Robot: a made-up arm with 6 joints. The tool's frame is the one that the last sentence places. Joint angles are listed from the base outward.
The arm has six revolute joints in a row. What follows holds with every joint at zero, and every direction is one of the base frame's.
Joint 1 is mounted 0.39 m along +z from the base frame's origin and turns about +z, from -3.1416 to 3.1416 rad.
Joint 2 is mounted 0.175 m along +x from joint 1 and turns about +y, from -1.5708 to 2.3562 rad.
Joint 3 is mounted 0.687 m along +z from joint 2 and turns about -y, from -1.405 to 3.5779 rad.
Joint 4 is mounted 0.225 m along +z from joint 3 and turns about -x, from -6.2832 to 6.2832 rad.
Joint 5 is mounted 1.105 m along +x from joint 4 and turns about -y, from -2.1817 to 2.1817 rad.
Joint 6 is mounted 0.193 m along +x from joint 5 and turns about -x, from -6.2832 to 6.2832 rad.
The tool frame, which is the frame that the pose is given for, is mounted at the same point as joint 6; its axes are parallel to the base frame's.
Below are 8 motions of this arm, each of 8 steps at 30 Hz.
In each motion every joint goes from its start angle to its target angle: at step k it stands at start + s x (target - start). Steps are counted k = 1, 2, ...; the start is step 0. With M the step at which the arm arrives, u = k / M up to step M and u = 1 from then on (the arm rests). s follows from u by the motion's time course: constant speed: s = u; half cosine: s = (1 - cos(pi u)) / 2; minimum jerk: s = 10 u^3 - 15 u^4 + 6 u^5.
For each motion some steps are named. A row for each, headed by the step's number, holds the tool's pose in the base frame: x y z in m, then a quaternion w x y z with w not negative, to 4 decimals.
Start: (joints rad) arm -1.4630 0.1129 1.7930 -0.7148 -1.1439 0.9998
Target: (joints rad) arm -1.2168 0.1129 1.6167 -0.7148 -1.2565 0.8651
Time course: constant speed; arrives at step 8
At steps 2, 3, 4, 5, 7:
2: 0.1292 -0.0641 2.2441 0.7702 -0.5107 -0.0284 -0.3809
3: 0.1371 -0.0862 2.2451 0.7880 -0.4947 -0.0276 -0.3655
4: 0.1465 -0.1078 2.2454 0.8050 -0.4785 -0.0263 -0.3497
5: 0.1572 -0.1287 2.2451 0.8214 -0.4622 -0.0245 -0.3334
7: 0.1828 -0.1686 2.2426 0.8518 -0.4292 -0.0193 -0.2996

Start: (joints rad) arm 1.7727 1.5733 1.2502 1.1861 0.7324 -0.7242
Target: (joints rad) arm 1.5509 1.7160 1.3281 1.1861 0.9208 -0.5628
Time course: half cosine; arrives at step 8
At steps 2, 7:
2: -0.4803 2.0770 0.2273 0.3418 -0.0598 -0.1726 0.9219
7: -0.1176 2.0961 0.0962 0.3644 -0.0647 -0.2227 0.9019

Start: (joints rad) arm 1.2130 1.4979 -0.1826 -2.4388 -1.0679 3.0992
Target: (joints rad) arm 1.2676 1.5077 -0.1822 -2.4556 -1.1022 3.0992
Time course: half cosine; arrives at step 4
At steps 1, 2, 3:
1: 0.2675 1.0521 -0.7901 0.5457 -0.2039 0.2096 0.7853
2: 0.2465 1.0549 -0.7913 0.5411 -0.2012 0.2065 0.7900
3: 0.2255 1.0574 -0.7925 0.5364 -0.1985 0.2034 0.7947

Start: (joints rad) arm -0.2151 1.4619 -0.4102 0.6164 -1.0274 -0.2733
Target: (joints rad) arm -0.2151 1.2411 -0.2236 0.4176 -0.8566 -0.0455
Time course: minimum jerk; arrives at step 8
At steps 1, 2, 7, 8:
1: 0.5598 -0.2195 -0.7124 0.1540 -0.1531 0.9759 -0.0217
2: 0.5992 -0.2248 -0.7101 0.1750 -0.1455 0.9735 -0.0205
7: 1.0026 -0.2802 -0.6057 0.3927 -0.0919 0.9151 -0.0014
8: 1.0098 -0.2812 -0.6024 0.3967 -0.0913 0.9134 -0.0010

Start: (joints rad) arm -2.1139 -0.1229 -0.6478 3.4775 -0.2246 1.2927
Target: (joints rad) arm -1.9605 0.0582 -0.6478 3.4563 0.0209 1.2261
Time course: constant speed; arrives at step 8
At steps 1, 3, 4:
1: -0.6633 -1.1722 0.6218 0.2634 0.4740 -0.5171 -0.6623
3: -0.6235 -1.1992 0.5584 0.2314 0.5071 -0.4925 -0.6684
4: -0.6026 -1.2108 0.5267 0.2152 0.5226 -0.4792 -0.6716

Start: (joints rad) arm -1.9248 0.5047 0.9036 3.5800 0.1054 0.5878
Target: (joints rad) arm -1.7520 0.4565 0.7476 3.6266 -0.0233 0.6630
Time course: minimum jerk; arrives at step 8
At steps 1, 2, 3, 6, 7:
1: -0.5662 -1.5207 1.6842 0.3754 0.4177 -0.7605 -0.3260
2: -0.5435 -1.5326 1.6769 0.3816 0.4226 -0.7544 -0.3266
3: -0.4981 -1.5546 1.6625 0.3937 0.4321 -0.7422 -0.3277
6: -0.3260 -1.6201 1.6079 0.4386 0.4644 -0.6960 -0.3278
7: -0.3009 -1.6274 1.6000 0.4450 0.4688 -0.6892 -0.3273

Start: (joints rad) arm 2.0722 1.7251 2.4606 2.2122 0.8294 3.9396
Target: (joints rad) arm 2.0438 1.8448 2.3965 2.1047 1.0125 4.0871
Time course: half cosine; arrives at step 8
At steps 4, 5, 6, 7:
4: -0.9275 1.4775 1.0890 0.1786 -0.0079 -0.0713 0.9813
5: -0.9336 1.4986 1.0390 0.1621 -0.0260 -0.0641 0.9843
6: -0.9379 1.5153 0.9963 0.1476 -0.0404 -0.0580 0.9865
7: -0.9403 1.5259 0.9676 0.1376 -0.0495 -0.0538 0.9878

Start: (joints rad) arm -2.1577 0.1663 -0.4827 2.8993 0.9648 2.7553
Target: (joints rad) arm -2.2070 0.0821 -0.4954 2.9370 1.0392 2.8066
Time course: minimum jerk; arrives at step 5
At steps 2, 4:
2: -0.7018 -1.0851 0.4155 0.2057 0.7382 0.1199 -0.6311
4: -0.7270 -1.0476 0.4655 0.2108 0.7330 0.1305 -0.6335

